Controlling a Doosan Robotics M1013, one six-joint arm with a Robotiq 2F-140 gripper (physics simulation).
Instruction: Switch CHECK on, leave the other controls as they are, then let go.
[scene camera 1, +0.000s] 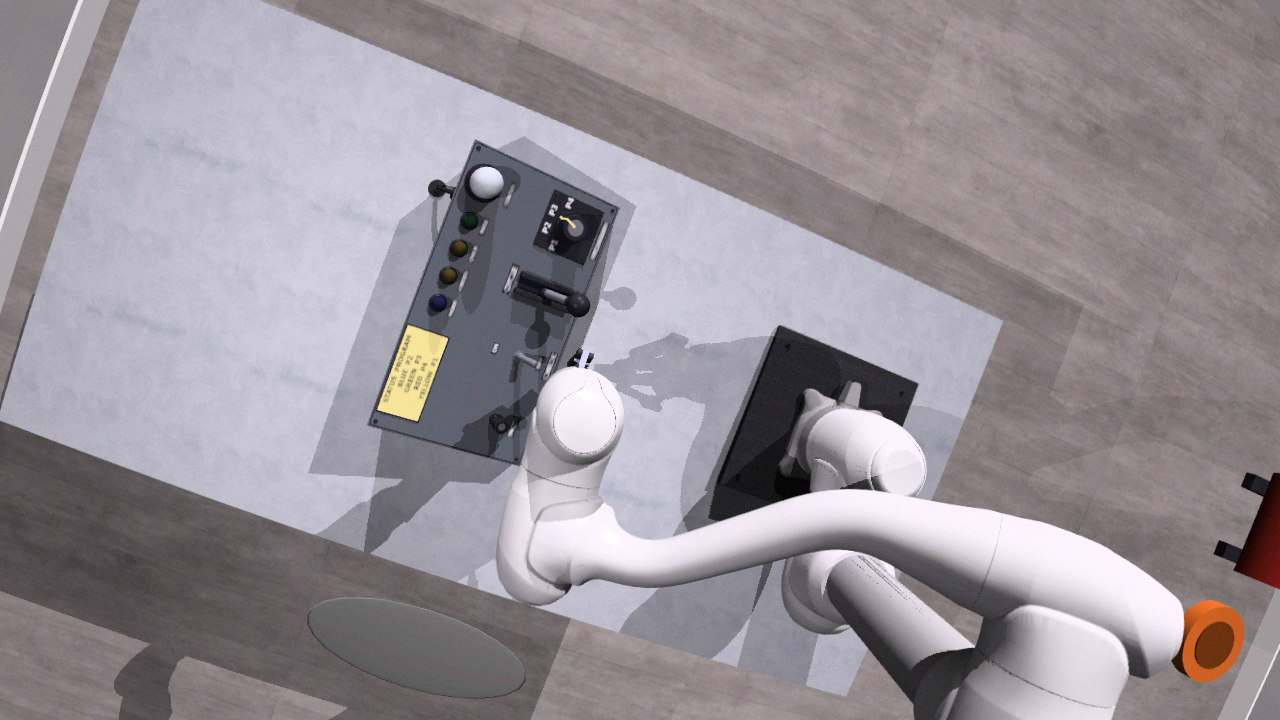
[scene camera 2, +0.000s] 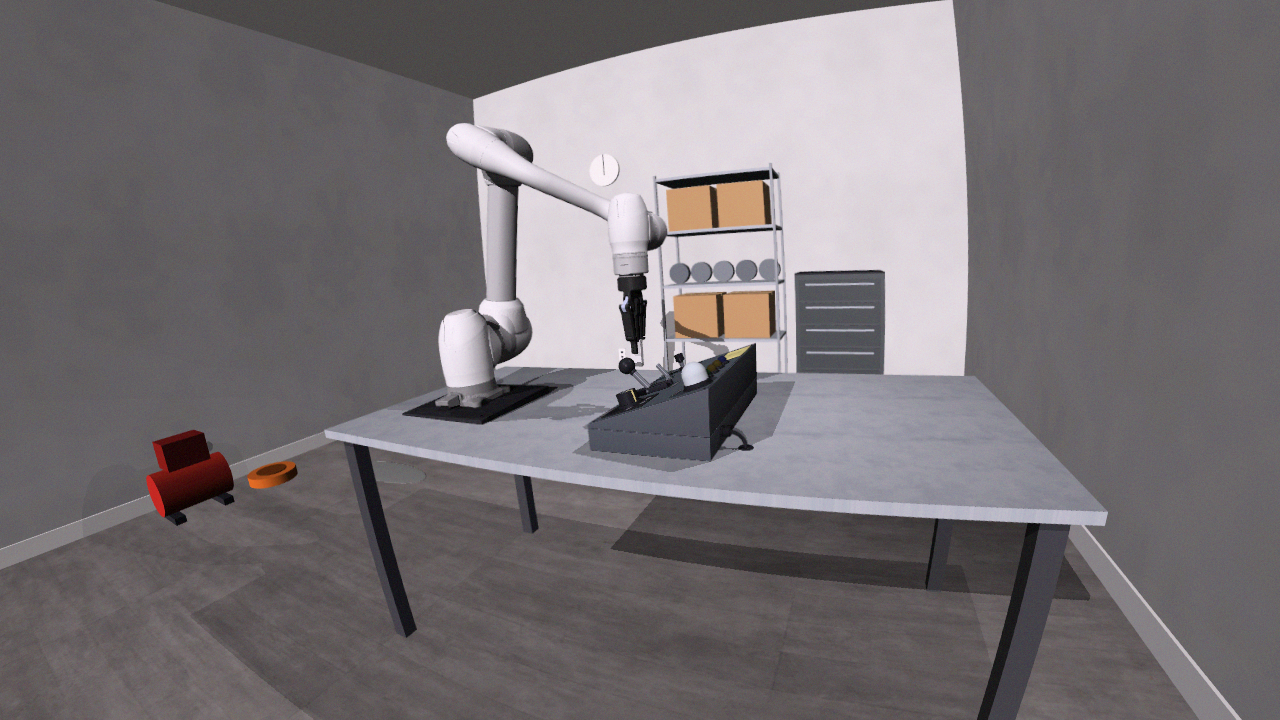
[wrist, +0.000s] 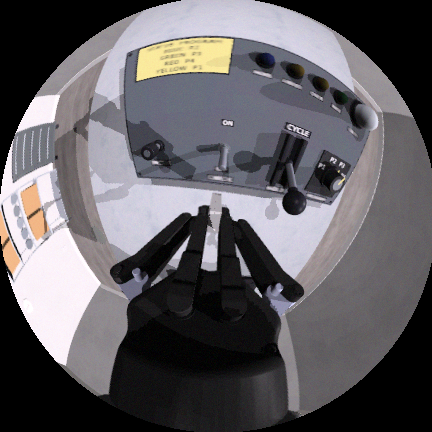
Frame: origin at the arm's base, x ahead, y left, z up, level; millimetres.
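Seen in the pictures: gripper, between the fingertips: (scene camera 2: 637, 365) (wrist: 215, 201); arm's base, origin of its link: (scene camera 1: 829, 442) (scene camera 2: 473, 397).
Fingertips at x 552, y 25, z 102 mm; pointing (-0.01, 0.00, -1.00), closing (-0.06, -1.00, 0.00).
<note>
Pixels of each thing's top centre, then the offset from my fingertips to it. "*": a spot on its surface instead.
- small metal toggle lever, centre of its top: (wrist: 222, 157) (scene camera 1: 527, 361) 72 mm ahead, 6 mm right, 8 mm up
- label, a spot on its surface: (scene camera 1: 494, 347) (wrist: 227, 121) * 132 mm ahead, 10 mm right, 19 mm down
- ball-ended CYCLE lever, centre of its top: (wrist: 300, 207) (scene camera 1: 579, 305) (scene camera 2: 626, 357) 21 mm ahead, 124 mm right, 47 mm up
- rotary selector, centre of its top: (scene camera 1: 573, 226) (scene camera 2: 627, 388) (wrist: 340, 183) 70 mm ahead, 247 mm right, 5 mm up
- black knob, centre of its top: (scene camera 1: 500, 427) (wrist: 145, 151) 81 mm ahead, 113 mm left, 13 mm up
- white dome, a spot on its surface: (scene camera 1: 486, 181) * 223 mm ahead, 262 mm right, 67 mm up
The grey control panel (scene camera 1: 471, 358) (scene camera 2: 657, 434) (wrist: 175, 107) stands on the table. A small metal toggle lever (scene camera 1: 529, 360) (wrist: 224, 157) sits near its low edge, with an ON label (scene camera 1: 494, 347) (wrist: 227, 123) beyond it. The small plate below the lever is too blurred to read, so I cannot confirm the name CHECK, and I cannot tell the lever's setting. My gripper (scene camera 1: 583, 360) (scene camera 2: 634, 349) (wrist: 215, 201) is shut and empty, pointing down above the panel's low edge, close to the toggle but apart from it in the wrist view.
A ball-ended CYCLE lever (scene camera 1: 577, 304) (scene camera 2: 627, 365) (wrist: 294, 201) and a rotary selector (scene camera 1: 573, 229) (wrist: 334, 181) are on one side of the toggle. A black knob (scene camera 1: 501, 423) (wrist: 152, 150) is on the other. Several coloured lamps and a white dome (scene camera 1: 486, 181) (scene camera 2: 694, 374) (wrist: 364, 116) line the far edge.
</note>
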